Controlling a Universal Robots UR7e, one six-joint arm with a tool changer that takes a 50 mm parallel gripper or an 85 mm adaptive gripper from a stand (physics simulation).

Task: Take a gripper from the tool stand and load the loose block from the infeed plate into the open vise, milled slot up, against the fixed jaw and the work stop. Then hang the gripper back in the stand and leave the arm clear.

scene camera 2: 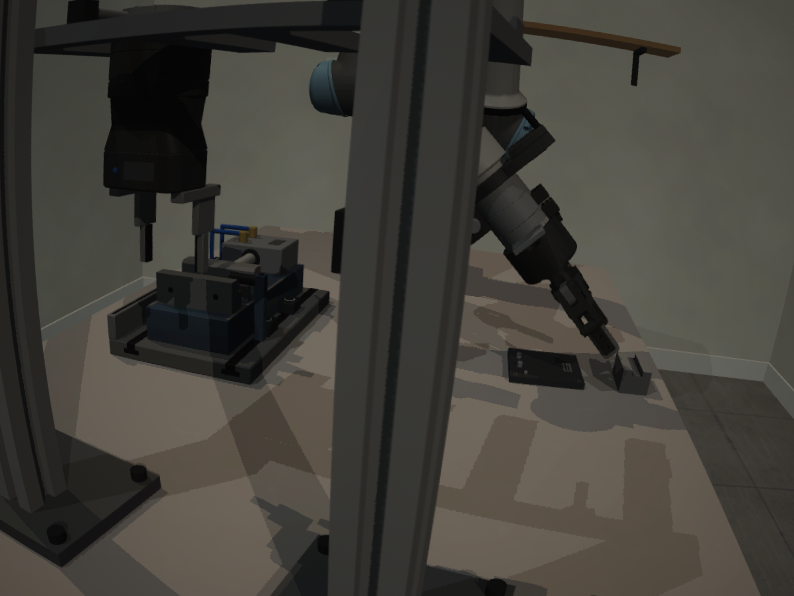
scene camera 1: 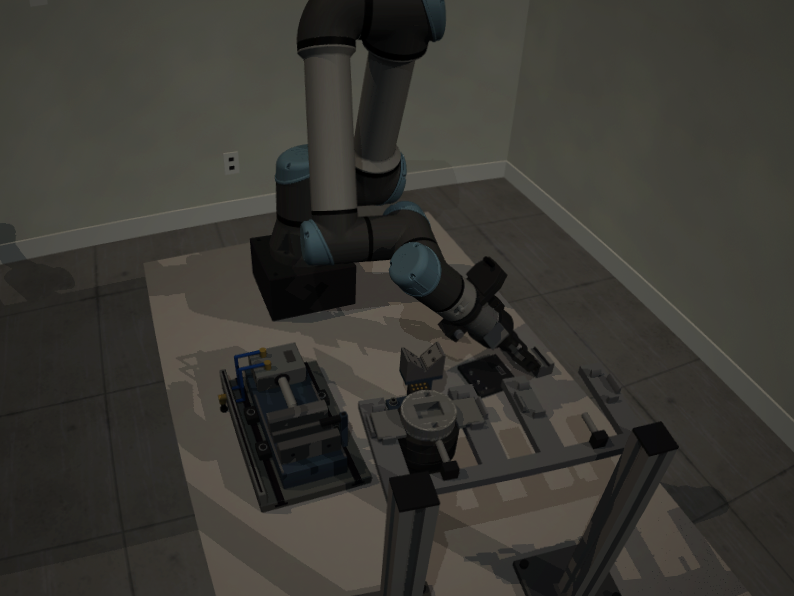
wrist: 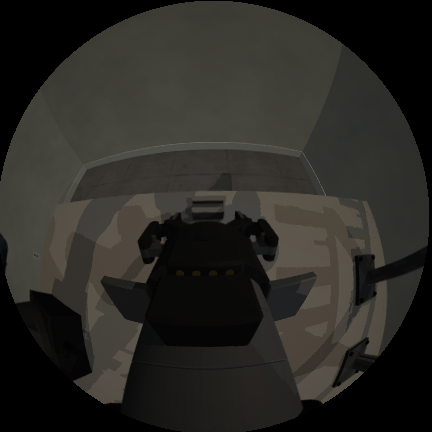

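Places are measured from the arm's base along level axes (x ahead, y left, z up), in metres.
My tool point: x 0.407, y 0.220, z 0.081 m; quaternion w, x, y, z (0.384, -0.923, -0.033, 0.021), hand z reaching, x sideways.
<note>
Ahead of a thing's pixels: the offset from my tool point to its top centre. "spot": to the spot under its first point.
My gripper (scene camera 1: pixel 531 366) (scene camera 2: pixel 612 352) (wrist: pixel 207 220), the adaptive one, is on the arm, tilted down toward the right edge of the table. Its fingers stand apart, open and empty. The grey block @(0.167 m left, 0.015 m back, 0.150 m down) (scene camera 1: pixel 543 361) (scene camera 2: pixel 632 377) (wrist: pixel 208 208) stands on the table just beyond the fingertips, apart from the dark infeed plate @(0.056 m left, 0.018 m back, 0.172 m down) (scene camera 1: pixel 479 378) (scene camera 2: pixel 545 370). Its slot seems to face up. The open vise @(0.347 m right, 0.015 m ahead, 0.081 m down) (scene camera 1: pixel 311 449) (scene camera 2: pixel 192 320) is at the left, with a blue work stop @(spot: 0.270 m right, 0.087 m ahead, 0.111 m down) (scene camera 1: pixel 344 428) (scene camera 2: pixel 260 307) beside its jaws. The infeed plate is hidden in the wrist view.
The tool stand (scene camera 1: pixel 545 459) (scene camera 2: pixel 404 288) has upright posts and empty cradles at the front. A second gripper (scene camera 1: pixel 428 442) (scene camera 2: pixel 157 144) hangs in it near the vise. A grey V-shaped piece @(spot: 0.141 m right, 0.056 m ahead, 0.036 m down) (scene camera 1: pixel 413 368) stands behind the stand. A wooden shelf (scene camera 2: pixel 602 39) is on the wall.
</note>
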